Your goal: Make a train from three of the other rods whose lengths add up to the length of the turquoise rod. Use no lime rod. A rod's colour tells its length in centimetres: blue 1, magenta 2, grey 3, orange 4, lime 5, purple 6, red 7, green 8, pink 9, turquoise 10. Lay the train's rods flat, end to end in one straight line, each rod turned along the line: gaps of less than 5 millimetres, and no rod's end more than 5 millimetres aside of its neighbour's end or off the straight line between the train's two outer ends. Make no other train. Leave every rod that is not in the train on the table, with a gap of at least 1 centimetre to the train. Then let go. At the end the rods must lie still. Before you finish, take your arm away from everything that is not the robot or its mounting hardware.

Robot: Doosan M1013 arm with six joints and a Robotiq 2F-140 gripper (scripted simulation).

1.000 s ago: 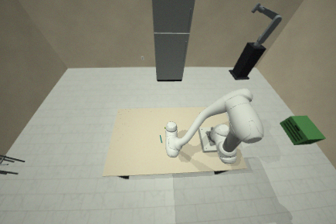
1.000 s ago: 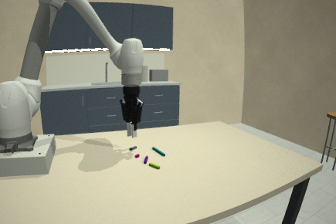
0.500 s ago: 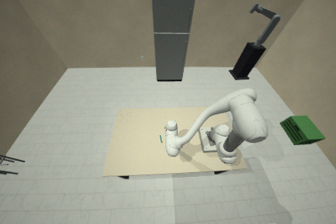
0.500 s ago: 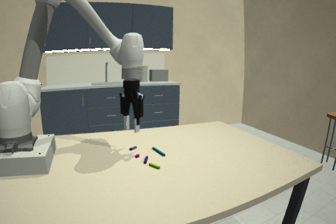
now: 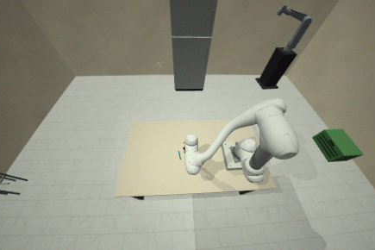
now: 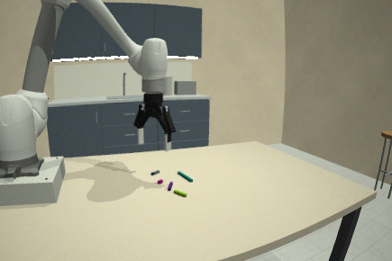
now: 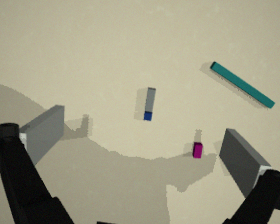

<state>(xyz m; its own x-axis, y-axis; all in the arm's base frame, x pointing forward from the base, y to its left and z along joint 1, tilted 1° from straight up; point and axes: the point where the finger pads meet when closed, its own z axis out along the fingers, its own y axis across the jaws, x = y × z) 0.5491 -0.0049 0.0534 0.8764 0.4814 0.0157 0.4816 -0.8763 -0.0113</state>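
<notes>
The purple rod is 1 cm ahead of my hand, 15 cm to the right of it and 12 cm below it. The rest, counted from my hand: small blue rod: 1 cm behind, 1 cm to the right, 12 cm below; grey rod: 1 cm ahead, 12 cm below; magenta rod: 1 cm behind, 10 cm to the right, 12 cm below.
</notes>
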